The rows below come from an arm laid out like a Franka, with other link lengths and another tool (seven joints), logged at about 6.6 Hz.
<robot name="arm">
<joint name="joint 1" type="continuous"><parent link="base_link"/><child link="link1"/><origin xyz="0 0 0.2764"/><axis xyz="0 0 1"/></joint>
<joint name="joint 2" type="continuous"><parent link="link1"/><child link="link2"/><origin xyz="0 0 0" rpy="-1.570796 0 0"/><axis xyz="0 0 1"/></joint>
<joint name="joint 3" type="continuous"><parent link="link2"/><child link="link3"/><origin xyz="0 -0.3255 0" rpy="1.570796 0 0"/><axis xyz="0 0 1"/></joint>
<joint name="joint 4" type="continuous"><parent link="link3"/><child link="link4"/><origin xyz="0.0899 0 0" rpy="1.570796 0 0"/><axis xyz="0 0 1"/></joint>
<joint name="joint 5" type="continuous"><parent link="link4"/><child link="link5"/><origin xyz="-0.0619 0.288 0" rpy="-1.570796 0 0"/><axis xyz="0 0 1"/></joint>
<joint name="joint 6" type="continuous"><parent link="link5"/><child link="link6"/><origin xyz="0 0 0" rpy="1.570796 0 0"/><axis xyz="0 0 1"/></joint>
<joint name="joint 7" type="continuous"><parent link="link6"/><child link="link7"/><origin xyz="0.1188 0 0" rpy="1.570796 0 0"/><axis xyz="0 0 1"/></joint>
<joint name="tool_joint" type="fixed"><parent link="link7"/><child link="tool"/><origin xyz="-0.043 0.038 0.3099" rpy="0 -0.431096 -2.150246"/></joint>
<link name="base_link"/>
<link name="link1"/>
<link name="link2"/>
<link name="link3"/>
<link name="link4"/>
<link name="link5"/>
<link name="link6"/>
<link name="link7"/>
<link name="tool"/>
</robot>
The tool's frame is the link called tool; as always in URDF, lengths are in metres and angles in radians. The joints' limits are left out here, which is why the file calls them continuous.
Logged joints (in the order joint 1, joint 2, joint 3, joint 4, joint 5, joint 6, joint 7), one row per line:
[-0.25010, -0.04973, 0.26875, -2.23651, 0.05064, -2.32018, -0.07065]
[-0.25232, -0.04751, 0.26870, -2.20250, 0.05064, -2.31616, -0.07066]
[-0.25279, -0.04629, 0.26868, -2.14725, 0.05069, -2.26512, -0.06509]
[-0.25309, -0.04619, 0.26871, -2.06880, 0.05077, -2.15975, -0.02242]
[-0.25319, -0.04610, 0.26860, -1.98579, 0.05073, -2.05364, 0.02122]
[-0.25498, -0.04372, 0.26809, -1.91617, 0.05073, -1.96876, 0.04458]
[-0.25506, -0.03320, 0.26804, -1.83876, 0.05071, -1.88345, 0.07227]
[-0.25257, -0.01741, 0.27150, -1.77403, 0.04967, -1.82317, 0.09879]
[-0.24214, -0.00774, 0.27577, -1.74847, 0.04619, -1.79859, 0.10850]
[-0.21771, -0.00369, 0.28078, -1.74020, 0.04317, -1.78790, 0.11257]
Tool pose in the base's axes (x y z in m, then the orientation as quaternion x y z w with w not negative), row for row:
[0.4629, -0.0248, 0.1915, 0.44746, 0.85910, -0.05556, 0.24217]
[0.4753, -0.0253, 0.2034, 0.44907, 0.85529, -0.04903, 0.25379]
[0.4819, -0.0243, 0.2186, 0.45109, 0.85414, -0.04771, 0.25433]
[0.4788, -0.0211, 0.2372, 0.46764, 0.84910, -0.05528, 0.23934]
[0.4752, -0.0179, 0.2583, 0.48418, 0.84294, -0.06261, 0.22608]
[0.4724, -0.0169, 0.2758, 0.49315, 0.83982, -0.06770, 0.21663]
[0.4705, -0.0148, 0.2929, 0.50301, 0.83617, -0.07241, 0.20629]
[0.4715, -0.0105, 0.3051, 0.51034, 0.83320, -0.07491, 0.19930]
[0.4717, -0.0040, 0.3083, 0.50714, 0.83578, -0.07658, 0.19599]
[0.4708, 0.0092, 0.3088, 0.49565, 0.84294, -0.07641, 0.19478]
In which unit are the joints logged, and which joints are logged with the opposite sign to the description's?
The joints are logged in radians. Opposite sign: joint 6.
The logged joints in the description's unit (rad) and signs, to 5 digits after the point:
[-0.25010, -0.04973, 0.26875, -2.23651, 0.05064, 2.32018, -0.07065]
[-0.25232, -0.04751, 0.26870, -2.20250, 0.05064, 2.31616, -0.07066]
[-0.25279, -0.04629, 0.26868, -2.14725, 0.05069, 2.26512, -0.06509]
[-0.25309, -0.04619, 0.26871, -2.06880, 0.05077, 2.15975, -0.02242]
[-0.25319, -0.04610, 0.26860, -1.98579, 0.05073, 2.05364, 0.02122]
[-0.25498, -0.04372, 0.26809, -1.91617, 0.05073, 1.96876, 0.04458]
[-0.25506, -0.03320, 0.26804, -1.83876, 0.05071, 1.88345, 0.07227]
[-0.25257, -0.01741, 0.27150, -1.77403, 0.04967, 1.82317, 0.09879]
[-0.24214, -0.00774, 0.27577, -1.74847, 0.04619, 1.79859, 0.10850]
[-0.21771, -0.00369, 0.28078, -1.74020, 0.04317, 1.78790, 0.11257]

